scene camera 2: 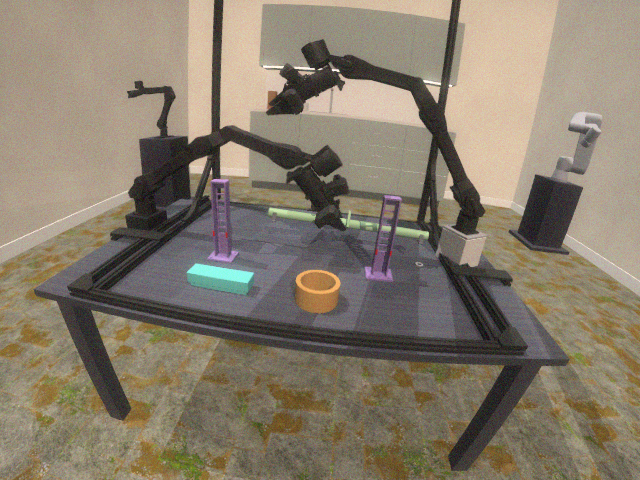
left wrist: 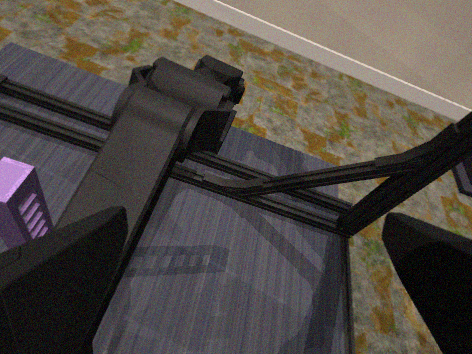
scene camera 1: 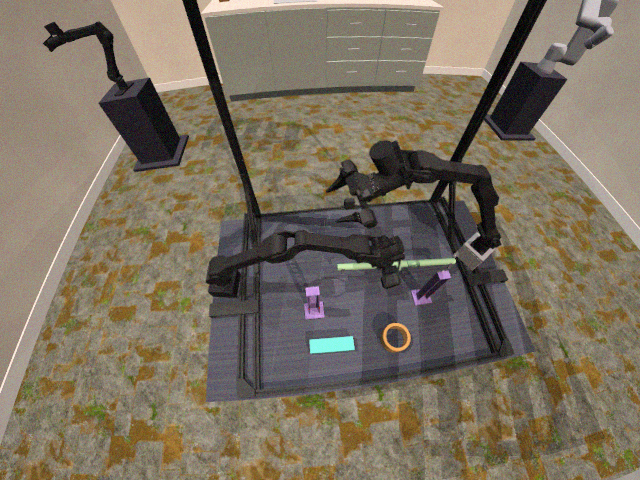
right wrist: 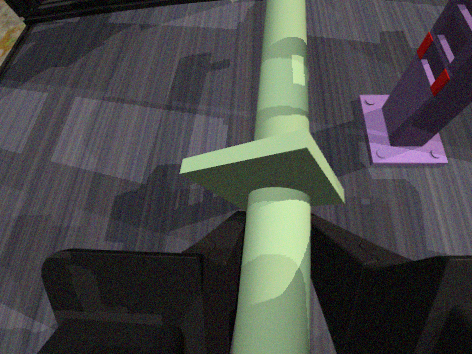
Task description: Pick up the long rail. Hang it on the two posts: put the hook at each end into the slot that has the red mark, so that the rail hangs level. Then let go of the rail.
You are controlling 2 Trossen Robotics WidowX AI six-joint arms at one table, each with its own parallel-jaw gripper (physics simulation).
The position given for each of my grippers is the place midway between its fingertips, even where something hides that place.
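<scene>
A teal block (scene camera 2: 240, 282) rests on the table; in the left wrist view the block is out of frame. A pale green rail (scene camera 2: 279, 213) and (right wrist: 276, 178) is carried by my right gripper and touches nothing else; the left wrist view has the rail out of frame. My right gripper (scene camera 2: 344, 228) and (right wrist: 272, 220) is the one that carries this rail. My left gripper (scene camera 1: 331, 206), (scene camera 2: 268, 109) and (left wrist: 256, 221) is open and holds nothing.
</scene>
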